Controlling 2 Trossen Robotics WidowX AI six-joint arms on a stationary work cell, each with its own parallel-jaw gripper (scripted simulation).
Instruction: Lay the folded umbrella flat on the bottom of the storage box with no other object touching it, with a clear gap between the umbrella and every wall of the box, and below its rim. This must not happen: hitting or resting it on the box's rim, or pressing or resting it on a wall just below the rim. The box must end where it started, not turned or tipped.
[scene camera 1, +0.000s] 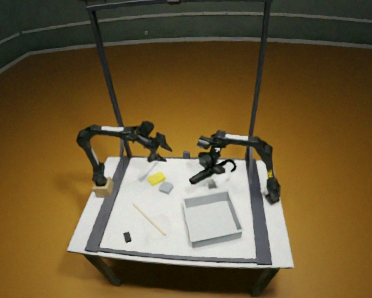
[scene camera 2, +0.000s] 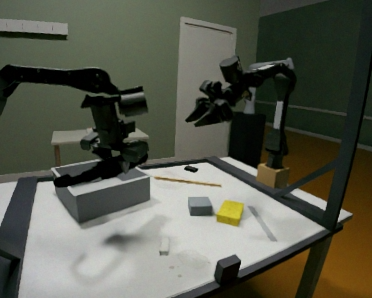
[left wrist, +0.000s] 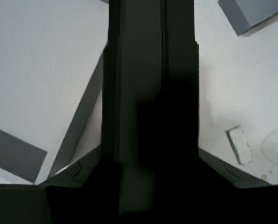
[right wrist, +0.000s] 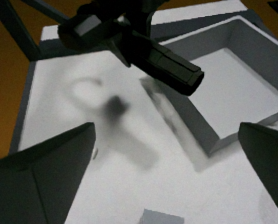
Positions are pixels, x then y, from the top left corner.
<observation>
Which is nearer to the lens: the grey storage box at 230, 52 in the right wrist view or the black folded umbrella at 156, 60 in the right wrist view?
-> The black folded umbrella.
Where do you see my right gripper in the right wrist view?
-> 165, 129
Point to a black folded umbrella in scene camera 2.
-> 108, 168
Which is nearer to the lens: the grey storage box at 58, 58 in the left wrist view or the black folded umbrella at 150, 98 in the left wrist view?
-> The black folded umbrella.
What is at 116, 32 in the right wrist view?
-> My left gripper.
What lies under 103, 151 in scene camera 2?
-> My left gripper.
</observation>
